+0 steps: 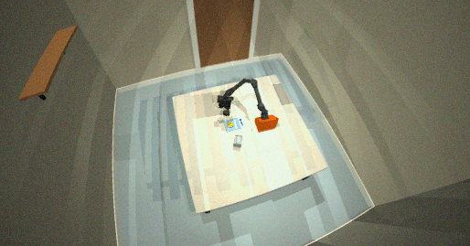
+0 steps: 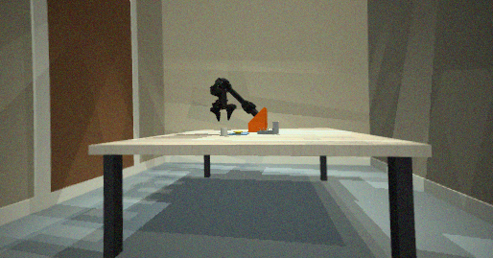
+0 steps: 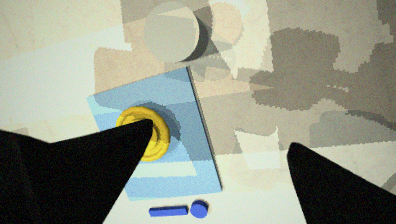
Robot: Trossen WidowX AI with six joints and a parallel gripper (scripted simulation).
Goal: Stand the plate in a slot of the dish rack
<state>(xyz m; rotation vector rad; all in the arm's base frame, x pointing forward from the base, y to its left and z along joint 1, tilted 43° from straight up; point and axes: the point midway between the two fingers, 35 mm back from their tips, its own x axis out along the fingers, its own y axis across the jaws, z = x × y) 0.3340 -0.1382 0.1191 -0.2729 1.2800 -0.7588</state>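
Now: the yellow plate 100 mm to the left of my gripper tip, 80 mm below it and 10 mm behind it. Also, from my gripper tip: grey dish rack (290 mm to the left, 70 mm below, 40 mm behind); then pale blue mat (90 mm to the left, 90 mm below, 30 mm behind).
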